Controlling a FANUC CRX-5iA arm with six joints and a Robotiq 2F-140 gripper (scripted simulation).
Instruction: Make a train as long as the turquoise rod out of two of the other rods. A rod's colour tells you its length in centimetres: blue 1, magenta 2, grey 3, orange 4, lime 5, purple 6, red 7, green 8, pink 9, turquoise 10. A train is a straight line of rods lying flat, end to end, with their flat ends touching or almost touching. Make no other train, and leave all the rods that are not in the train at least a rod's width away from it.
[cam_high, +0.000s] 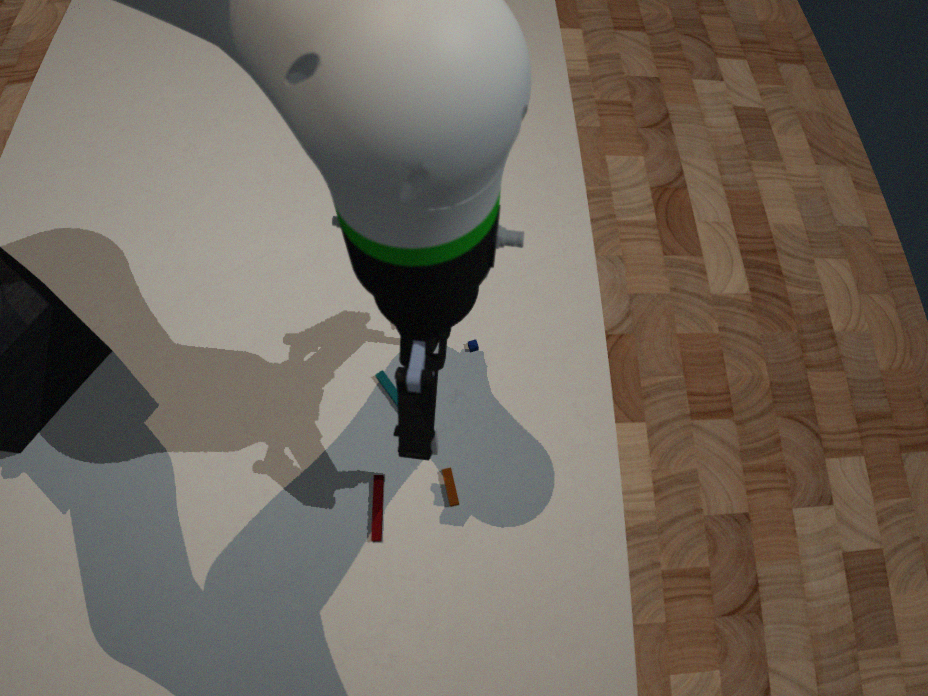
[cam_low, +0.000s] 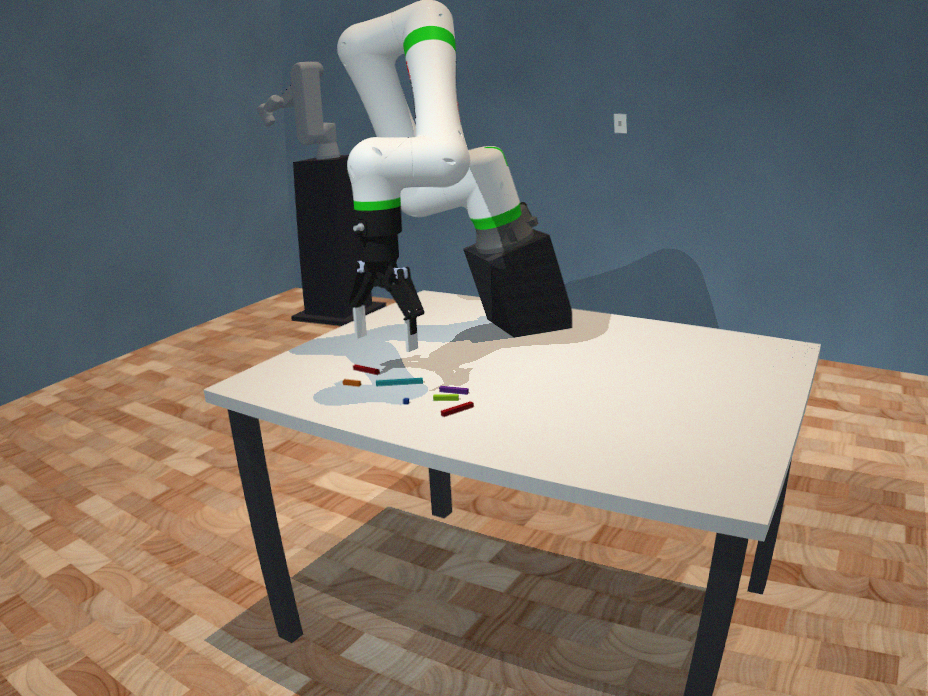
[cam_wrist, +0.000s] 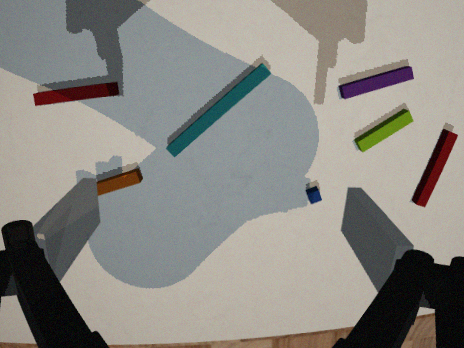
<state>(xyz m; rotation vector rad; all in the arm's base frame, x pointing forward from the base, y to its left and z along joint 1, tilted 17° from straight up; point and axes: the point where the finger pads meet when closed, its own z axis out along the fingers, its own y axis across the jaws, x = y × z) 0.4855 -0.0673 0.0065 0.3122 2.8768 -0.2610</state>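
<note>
My hand is 13 cm to the right of the purple rod, 11 cm above it and 4 cm past it. Also, from my hand: small blue rod: 11 cm below, 7 cm to the left, 5 cm ahead; then turquoise rod: 11 cm below, 4 cm behind; then orange rod: 11 cm below, 9 cm to the right.
</note>
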